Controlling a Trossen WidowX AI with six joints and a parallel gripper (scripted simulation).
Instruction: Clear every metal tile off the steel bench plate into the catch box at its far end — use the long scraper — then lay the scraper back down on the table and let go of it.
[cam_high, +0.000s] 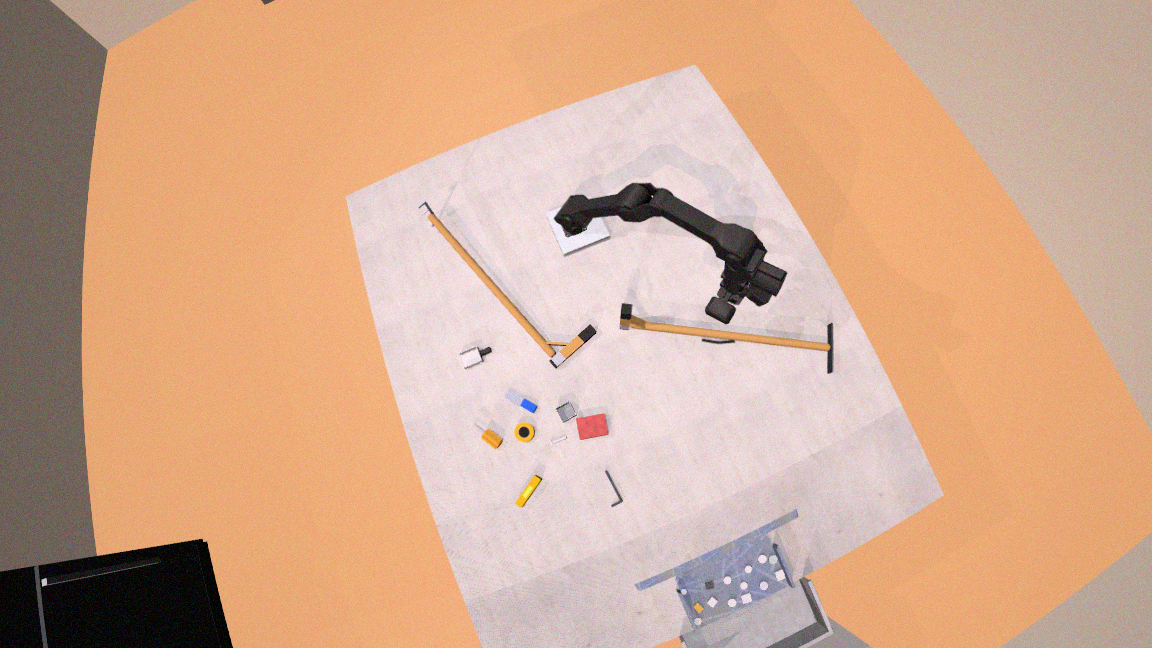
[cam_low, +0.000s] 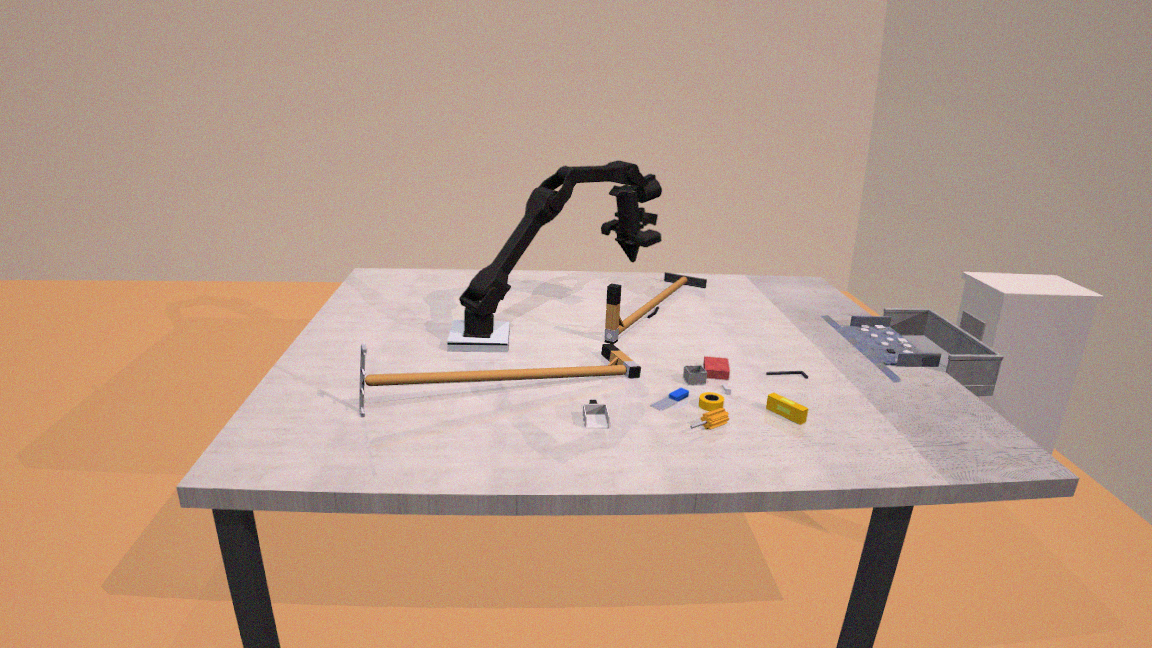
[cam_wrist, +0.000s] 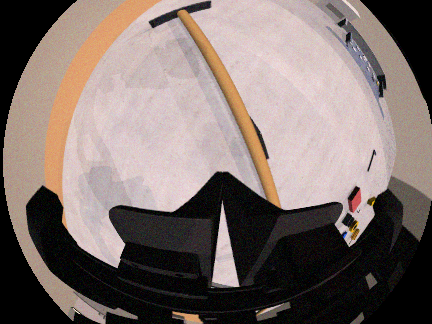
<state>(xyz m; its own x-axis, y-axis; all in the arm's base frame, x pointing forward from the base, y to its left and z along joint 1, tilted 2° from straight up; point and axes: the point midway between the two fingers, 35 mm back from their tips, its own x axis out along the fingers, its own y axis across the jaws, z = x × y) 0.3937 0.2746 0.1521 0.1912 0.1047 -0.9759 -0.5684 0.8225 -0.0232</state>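
Right now my gripper tip is 60 mm short of the long scraper, 10 mm to the left of it and 70 mm above it. From my gripper tip the other things lie so: grey box 80 mm ahead, 480 mm to the right, 130 mm below; hex key 330 mm ahead, 450 mm to the right, 130 mm below; red block 140 mm ahead, 440 mm to the right, 130 mm below.
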